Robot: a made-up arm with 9 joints. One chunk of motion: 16 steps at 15 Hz.
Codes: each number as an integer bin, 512 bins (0 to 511) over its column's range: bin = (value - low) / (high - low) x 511, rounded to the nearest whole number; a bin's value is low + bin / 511 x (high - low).
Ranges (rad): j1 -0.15..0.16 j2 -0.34..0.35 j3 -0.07..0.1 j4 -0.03..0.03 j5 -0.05..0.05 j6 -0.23..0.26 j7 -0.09..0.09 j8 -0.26..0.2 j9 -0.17..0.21
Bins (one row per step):
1: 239 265 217 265 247 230 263 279 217
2: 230 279 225 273 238 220 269 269 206
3: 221 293 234 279 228 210 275 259 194
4: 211 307 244 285 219 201 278 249 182
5: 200 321 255 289 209 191 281 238 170
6: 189 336 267 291 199 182 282 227 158
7: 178 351 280 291 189 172 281 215 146
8: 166 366 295 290 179 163 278 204 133
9: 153 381 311 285 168 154 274 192 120
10: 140 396 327 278 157 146 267 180 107
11: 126 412 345 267 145 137 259 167 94
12: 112 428 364 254 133 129 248 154 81
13: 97 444 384 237 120 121 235 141 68
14: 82 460 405 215 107 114 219 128 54
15: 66 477 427 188 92 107 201 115 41
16: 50 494 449 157 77 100 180 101 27
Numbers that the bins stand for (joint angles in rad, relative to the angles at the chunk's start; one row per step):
1: -0.0050 0.0178 0.0022 0.0011 -0.0017 -0.0095 0.0026 -0.0088 -0.0086
2: -0.0105 0.0367 0.0049 0.0021 -0.0034 -0.0190 0.0048 -0.0178 -0.0168
3: -0.0159 0.0556 0.0078 0.0028 -0.0054 -0.0286 0.0069 -0.0268 -0.0257
4: -0.0220 0.0745 0.0112 0.0035 -0.0071 -0.0373 0.0079 -0.0359 -0.0347
5: -0.0287 0.0934 0.0148 0.0039 -0.0091 -0.0468 0.0090 -0.0458 -0.0436
6: -0.0353 0.1137 0.0188 0.0042 -0.0111 -0.0555 0.0093 -0.0557 -0.0525
7: -0.0420 0.1340 0.0232 0.0042 -0.0130 -0.0651 0.0090 -0.0665 -0.0614
8: -0.0493 0.1542 0.0281 0.0041 -0.0150 -0.0737 0.0079 -0.0764 -0.0711
9: -0.0572 0.1745 0.0335 0.0035 -0.0171 -0.0823 0.0065 -0.0872 -0.0808
10: -0.0651 0.1947 0.0388 0.0026 -0.0193 -0.0900 0.0041 -0.0980 -0.0904
11: -0.0736 0.2163 0.0448 0.0014 -0.0216 -0.0986 0.0012 -0.1097 -0.1001
12: -0.0821 0.2379 0.0511 -0.0002 -0.0240 -0.1063 -0.0026 -0.1214 -0.1098
13: -0.0912 0.2595 0.0577 -0.0022 -0.0265 -0.1140 -0.0072 -0.1331 -0.1194
14: -0.1003 0.2811 0.0647 -0.0048 -0.0291 -0.1207 -0.0129 -0.1448 -0.1298
15: -0.1100 0.3041 0.0721 -0.0079 -0.0320 -0.1274 -0.0192 -0.1565 -0.1395
16: -0.1197 0.3270 0.0794 -0.0116 -0.0349 -0.1341 -0.0266 -0.1691 -0.1499

